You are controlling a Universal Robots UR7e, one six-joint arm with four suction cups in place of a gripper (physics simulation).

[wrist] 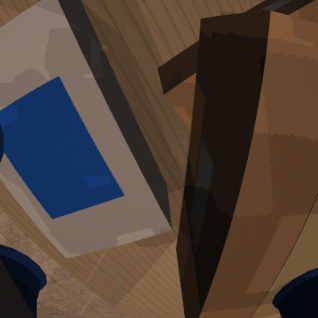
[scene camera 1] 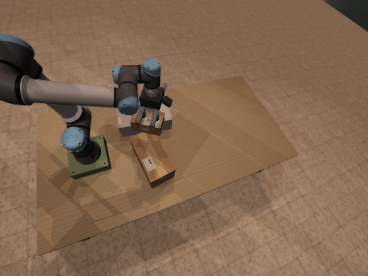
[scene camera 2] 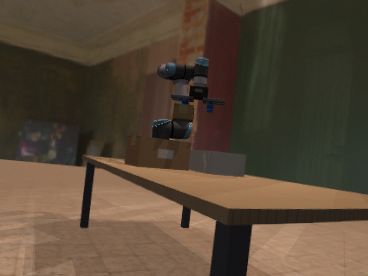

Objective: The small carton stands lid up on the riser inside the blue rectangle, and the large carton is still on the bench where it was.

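Note:
My suction head carries a small carton; nothing else touches it. A large carton rests on the table. A grey riser rests on the table.

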